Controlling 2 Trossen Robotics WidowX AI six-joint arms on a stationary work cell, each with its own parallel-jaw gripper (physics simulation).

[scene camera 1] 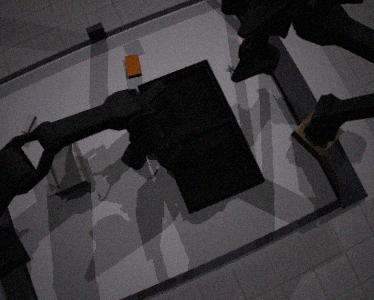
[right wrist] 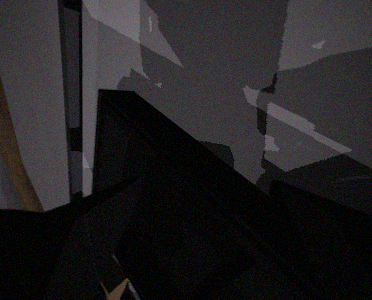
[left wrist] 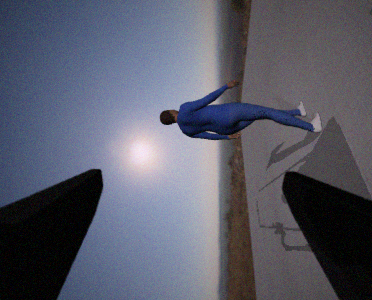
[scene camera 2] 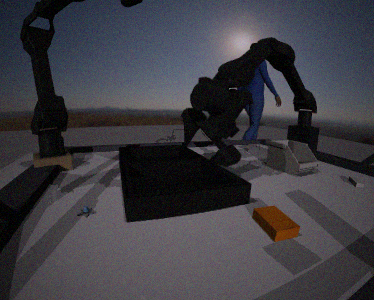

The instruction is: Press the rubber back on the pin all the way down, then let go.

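Seen in the pictures: left gripper, between the fingertips: [scene camera 1: 236, 60] [left wrist: 194, 179]; right gripper, between the fingertips: [right wrist: 204, 184] [scene camera 2: 194, 157]; left arm's base, origin of its link: [scene camera 1: 319, 130] [right wrist: 99, 290] [scene camera 2: 51, 154]; right arm's base, origin of its link: [scene camera 2: 304, 126].
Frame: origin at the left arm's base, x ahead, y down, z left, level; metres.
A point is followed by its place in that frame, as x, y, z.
The small star-shaped pin [scene camera 1: 230, 69] @(0.030, 0.034, -0.303) [scene camera 2: 85, 210] @(0.023, 0.032, -0.308) lies flat on the table, left of the black box in scene camera 2. A bluish knob, apparently its rubber back, sits upright on it; how far down it sits is too small to tell. My left gripper [left wrist: 194, 179] @(0.242, -0.484, -0.150) is open and empty, raised high, with sky and floor between its fingers in the left wrist view. My right gripper [scene camera 2: 206, 147] [right wrist: 204, 184] @(0.345, 0.011, -0.209) is open and empty, low at the edge of the black box, far from the pin. The pin does not show in either wrist view.
The large black box [scene camera 1: 227, 165] @(0.239, 0.034, -0.111) [scene camera 2: 185, 202] @(0.153, 0.016, -0.395) stands mid-table between the pin and my right gripper. An orange block [scene camera 1: 133, 66] @(0.227, 0.023, -0.503) [scene camera 2: 276, 222] @(0.212, 0.022, -0.516) lies near it. A grey angled stand [scene camera 2: 290, 157] @(0.505, -0.006, -0.417) is near the right arm's base. A person in blue [scene camera 2: 256, 102] [left wrist: 220, 117] stands beyond the table.
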